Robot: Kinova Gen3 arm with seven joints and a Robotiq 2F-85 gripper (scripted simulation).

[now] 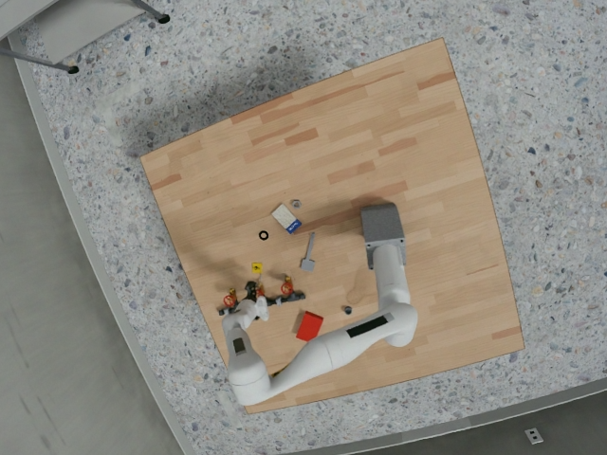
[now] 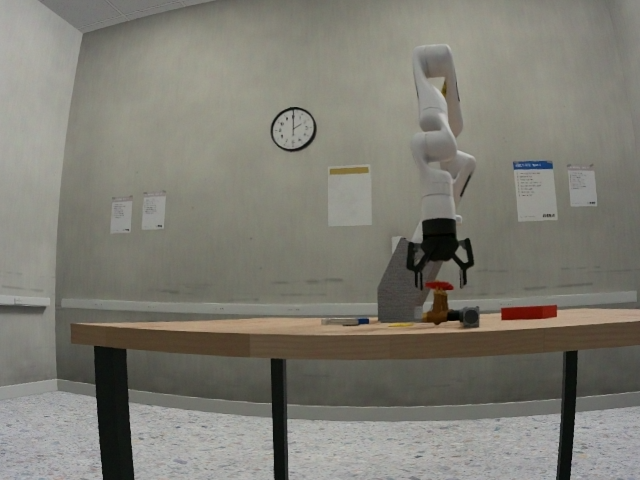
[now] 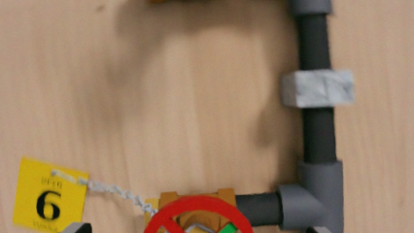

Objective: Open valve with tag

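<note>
Now: hand 10 mm past the yellow tag, 90 mm to the left of it and 80 mm above it. The rest, counted from my hand: red block 160 mm behind, 200 mm to the left, 70 mm below; then grey scraper 230 mm behind, 100 mm to the right, 80 mm below; then blue box 170 mm behind, 270 mm to the right, 70 mm below.
</note>
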